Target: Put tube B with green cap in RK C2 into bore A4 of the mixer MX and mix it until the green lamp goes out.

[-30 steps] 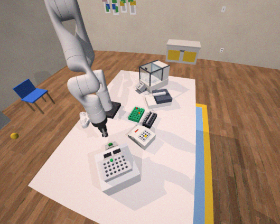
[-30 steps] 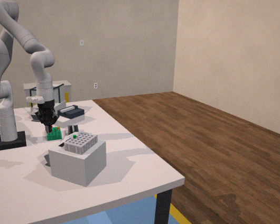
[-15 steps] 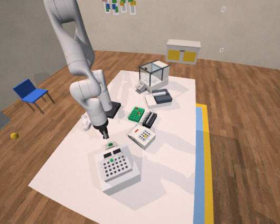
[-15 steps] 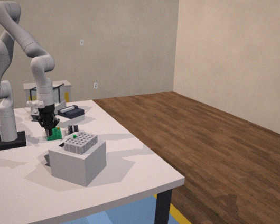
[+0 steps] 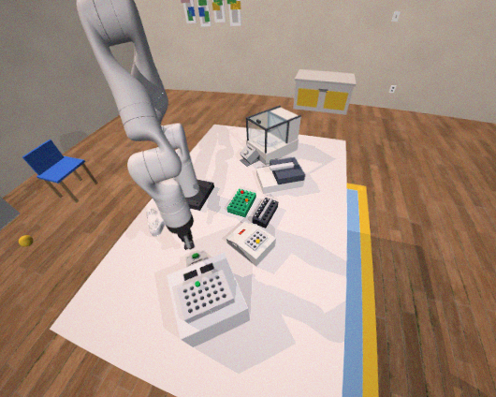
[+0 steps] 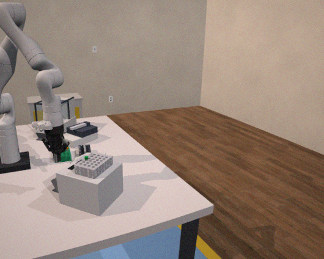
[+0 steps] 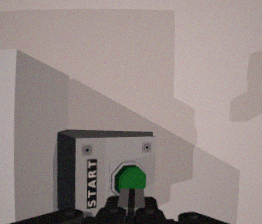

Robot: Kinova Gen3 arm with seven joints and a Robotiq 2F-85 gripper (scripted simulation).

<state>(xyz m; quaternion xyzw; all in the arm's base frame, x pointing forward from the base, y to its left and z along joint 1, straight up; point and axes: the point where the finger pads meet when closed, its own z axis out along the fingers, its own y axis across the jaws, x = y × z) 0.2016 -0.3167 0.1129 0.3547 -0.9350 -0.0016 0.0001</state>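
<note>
The green start key lies 70 mm below my hand. Also, from my hand: tube rack: 320 mm to the left, 130 mm below, 60 mm ahead; then dry block: 160 mm ahead, 130 mm to the left, 110 mm below; then grey shaking block: 130 mm to the right, 120 mm ahead, 10 mm above.
</note>
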